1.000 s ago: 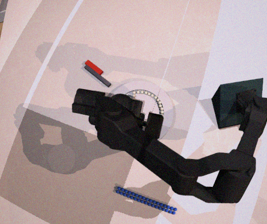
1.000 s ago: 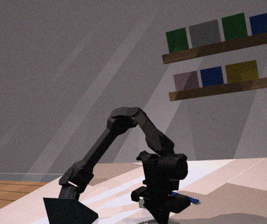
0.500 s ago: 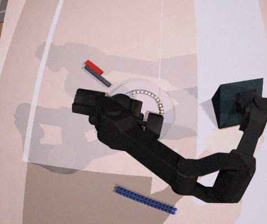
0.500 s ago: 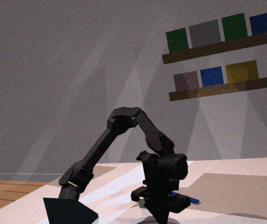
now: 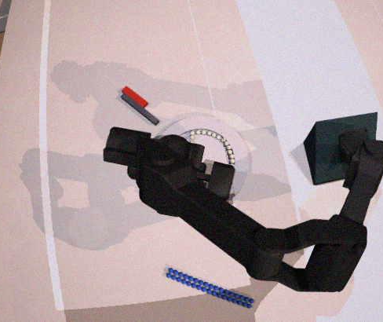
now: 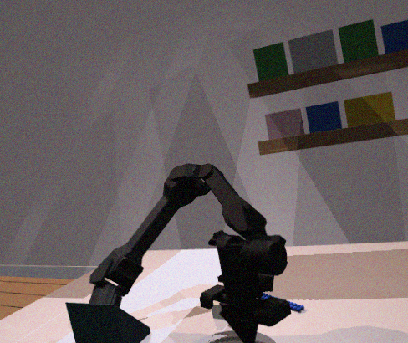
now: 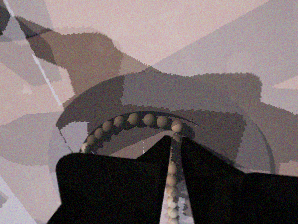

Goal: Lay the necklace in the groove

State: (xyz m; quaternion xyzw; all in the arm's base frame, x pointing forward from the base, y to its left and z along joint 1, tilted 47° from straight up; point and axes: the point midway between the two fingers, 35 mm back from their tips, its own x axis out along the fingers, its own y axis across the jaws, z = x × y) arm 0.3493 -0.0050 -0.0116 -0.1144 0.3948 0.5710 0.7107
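Now: gripper tip 4 cm past the round bead board, 4 cm to the left of it and 1 cm above it. From my gripper tip the other things lie so: small beige cube (12 cm behind, 15 cm to the left); grey block (7 cm ahead, 20 cm to the right, 1 cm below).
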